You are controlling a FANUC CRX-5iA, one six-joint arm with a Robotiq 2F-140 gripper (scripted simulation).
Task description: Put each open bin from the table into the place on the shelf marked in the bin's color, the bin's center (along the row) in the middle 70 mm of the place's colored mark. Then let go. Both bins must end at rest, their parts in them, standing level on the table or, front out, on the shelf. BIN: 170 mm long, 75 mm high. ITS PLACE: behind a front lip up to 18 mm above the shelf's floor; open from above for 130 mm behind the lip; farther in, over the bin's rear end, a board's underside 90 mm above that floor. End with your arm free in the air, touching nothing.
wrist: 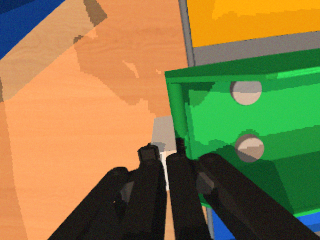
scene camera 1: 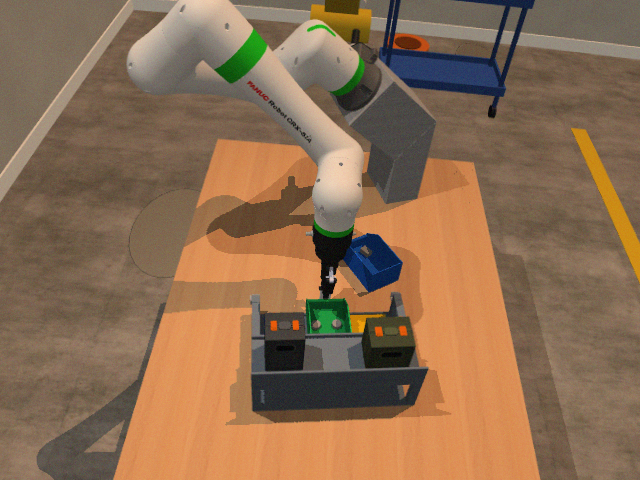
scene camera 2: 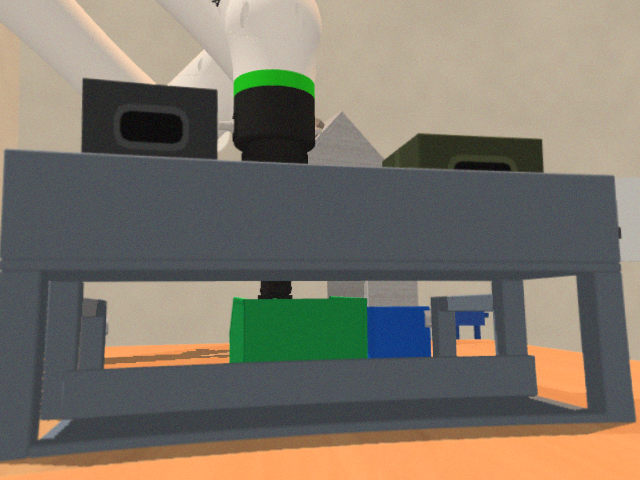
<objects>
green bin: wrist; scene camera 1; scene camera 2 261, 330
same spot on green bin: (wrist: 215, 120) = (scene camera 1: 326, 317)
</objects>
